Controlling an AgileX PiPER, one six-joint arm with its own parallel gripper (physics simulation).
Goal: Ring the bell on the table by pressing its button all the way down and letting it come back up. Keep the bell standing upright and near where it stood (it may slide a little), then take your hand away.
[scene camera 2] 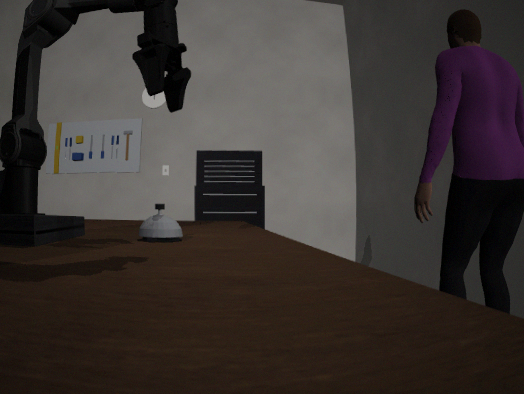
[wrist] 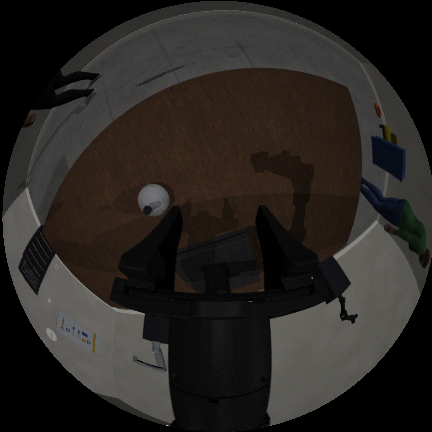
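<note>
A silver dome bell (scene camera 2: 160,228) (wrist: 155,196) stands upright on the brown table (scene camera 2: 260,310) (wrist: 225,125). Its black button (scene camera 2: 159,206) (wrist: 148,210) is raised on a thin stem above the dome. My gripper (scene camera 2: 166,102) (wrist: 218,213) is open, with nothing between its fingers. In the scene view it hangs high above the bell, fingers pointing down. In the wrist view the bell lies to the left, just beyond the tip of the left finger and outside the gap between the fingers.
The arm's base (scene camera 2: 42,229) (wrist: 220,257) stands on the table, left of the bell in the scene view. A person in a purple top (scene camera 2: 482,115) stands beyond the table's right edge. A dark tool cabinet (scene camera 2: 229,187) (wrist: 36,260) stands behind the table.
</note>
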